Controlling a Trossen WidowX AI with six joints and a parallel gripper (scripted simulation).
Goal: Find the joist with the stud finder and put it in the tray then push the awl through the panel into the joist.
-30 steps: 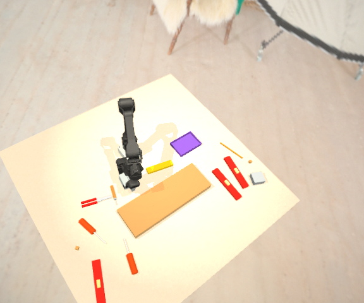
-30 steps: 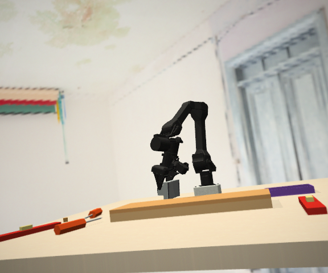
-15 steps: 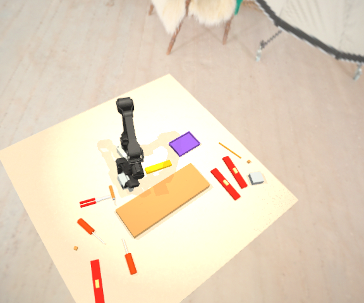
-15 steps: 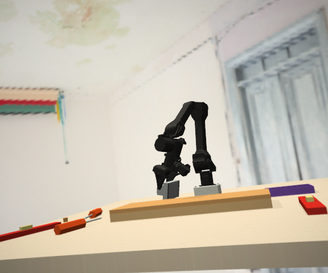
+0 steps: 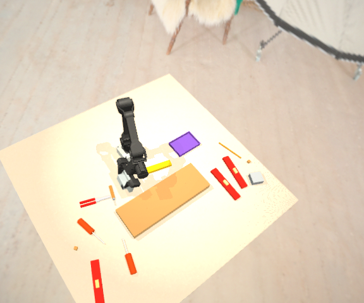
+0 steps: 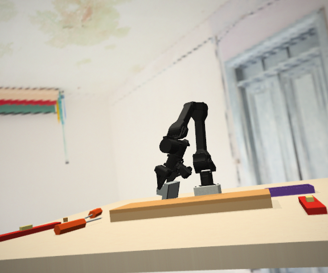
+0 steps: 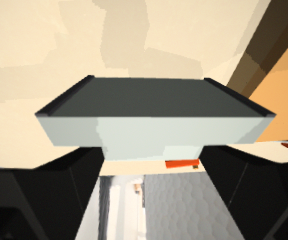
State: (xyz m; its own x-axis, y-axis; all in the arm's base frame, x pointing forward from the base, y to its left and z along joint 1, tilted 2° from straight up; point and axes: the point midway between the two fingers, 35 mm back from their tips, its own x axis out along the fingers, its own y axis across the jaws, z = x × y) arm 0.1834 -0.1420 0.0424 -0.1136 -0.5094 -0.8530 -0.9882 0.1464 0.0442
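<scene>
My gripper tip is 20 mm short of the stud finder. Round my gripper tip: square indicator: 30 mm ahead, 10 mm to the right; then awl: 70 mm to the right, 70 mm below, 20 mm ahead; then red-handled tool: 160 mm to the right, 70 mm below, 20 mm behind.
</scene>
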